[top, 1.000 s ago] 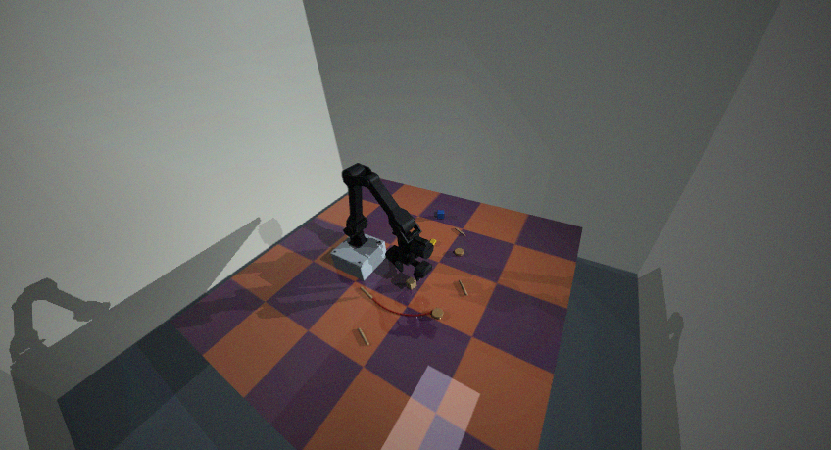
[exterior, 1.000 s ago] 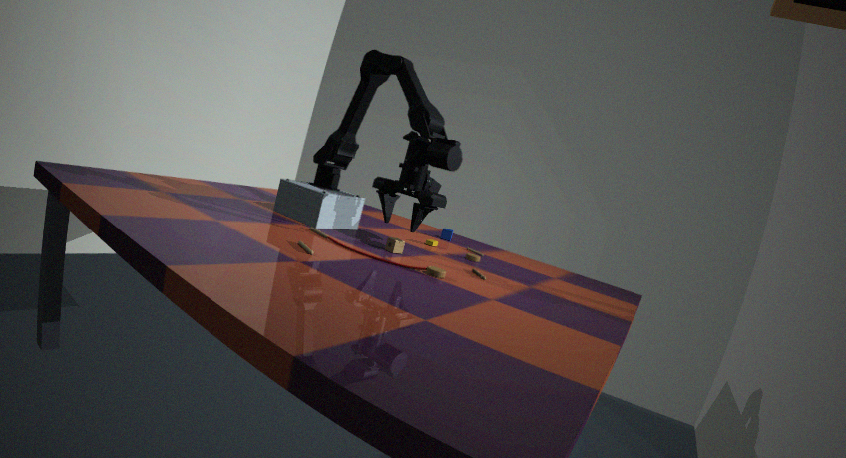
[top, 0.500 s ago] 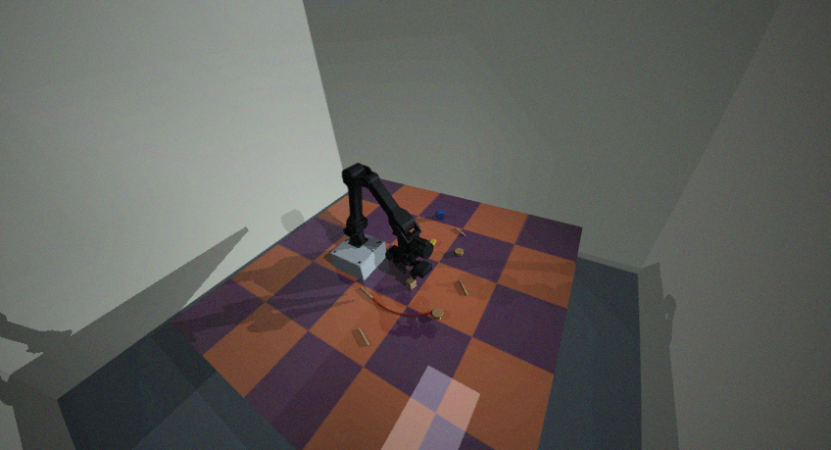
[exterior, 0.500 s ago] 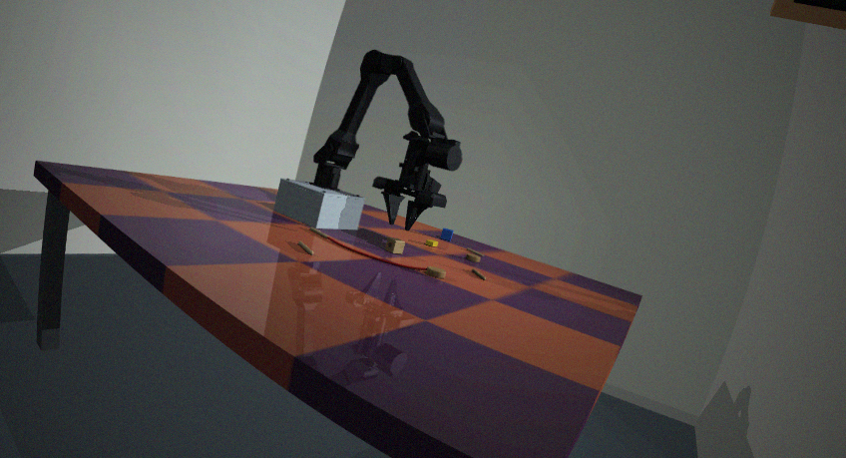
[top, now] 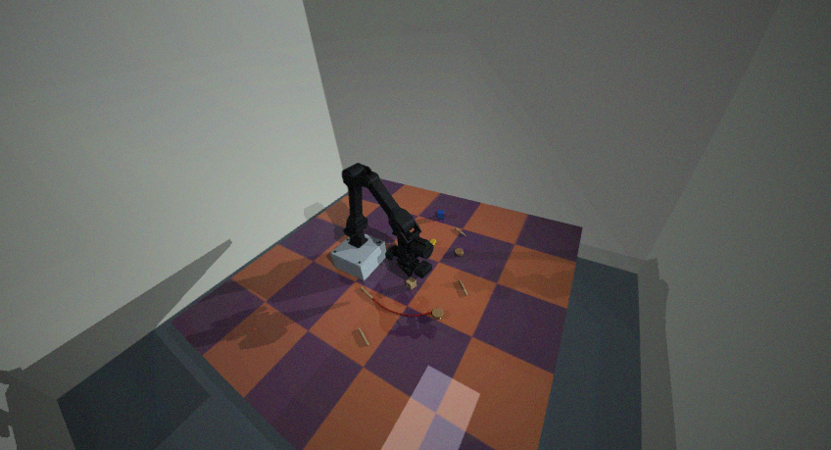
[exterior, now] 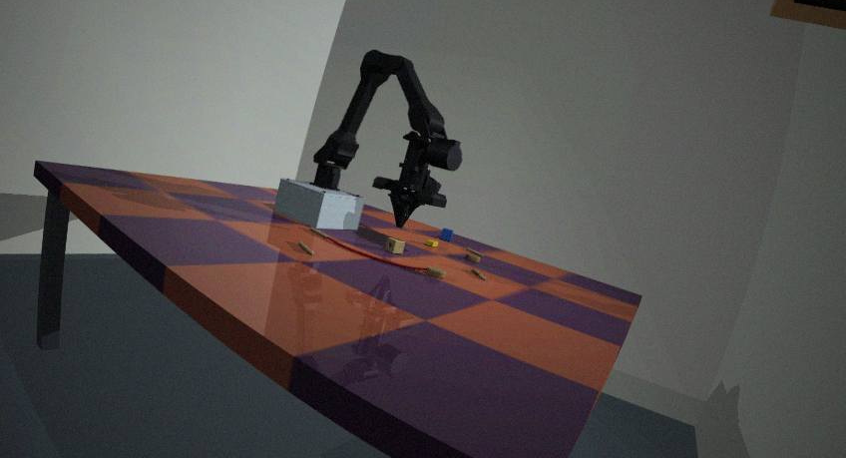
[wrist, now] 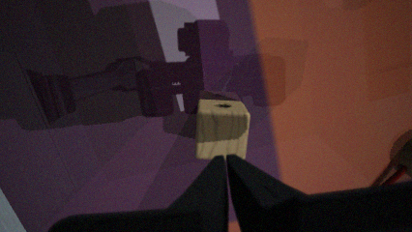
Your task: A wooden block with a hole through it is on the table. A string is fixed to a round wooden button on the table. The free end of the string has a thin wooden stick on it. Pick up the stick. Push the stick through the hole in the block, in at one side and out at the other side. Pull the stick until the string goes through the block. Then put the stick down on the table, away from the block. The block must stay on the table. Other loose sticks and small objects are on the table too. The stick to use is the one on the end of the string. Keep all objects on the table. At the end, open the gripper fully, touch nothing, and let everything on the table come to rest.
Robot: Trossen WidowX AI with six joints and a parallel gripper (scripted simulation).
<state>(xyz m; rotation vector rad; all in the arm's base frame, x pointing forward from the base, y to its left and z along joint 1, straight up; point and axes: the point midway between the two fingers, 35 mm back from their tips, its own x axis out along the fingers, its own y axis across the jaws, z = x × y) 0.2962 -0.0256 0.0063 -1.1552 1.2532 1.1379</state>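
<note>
The wooden block lies 4 cm below my gripper tip. Also, from my gripper tip: yellow piece 6 cm behind, 26 cm to the left, 5 cm below; thin wooden stick 12 cm behind, 12 cm to the right, 6 cm below; blue cube 13 cm behind, 47 cm to the left, 4 cm below.
</note>
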